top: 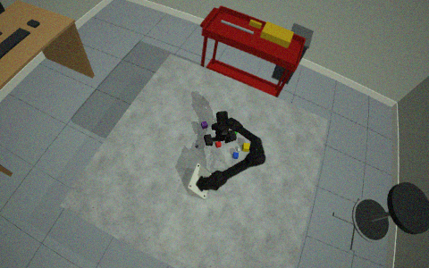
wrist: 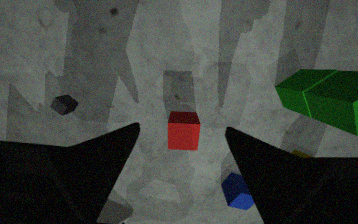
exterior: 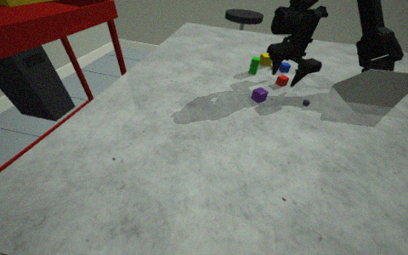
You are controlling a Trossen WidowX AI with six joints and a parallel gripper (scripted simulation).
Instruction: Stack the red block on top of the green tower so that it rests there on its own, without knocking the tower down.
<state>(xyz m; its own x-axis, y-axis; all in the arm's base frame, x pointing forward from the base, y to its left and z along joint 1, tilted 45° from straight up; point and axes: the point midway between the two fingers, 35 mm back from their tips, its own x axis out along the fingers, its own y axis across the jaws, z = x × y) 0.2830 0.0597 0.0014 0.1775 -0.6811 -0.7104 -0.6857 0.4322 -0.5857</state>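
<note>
Right now my gripper tip is right at the red block. From my gripper tip the other things lie so: blue block 1 cm behind, 13 cm to the right; then purple block 7 cm ahead, 14 cm to the left; then small dark piece 8 cm behind, 11 cm to the left, 1 cm below.
</note>
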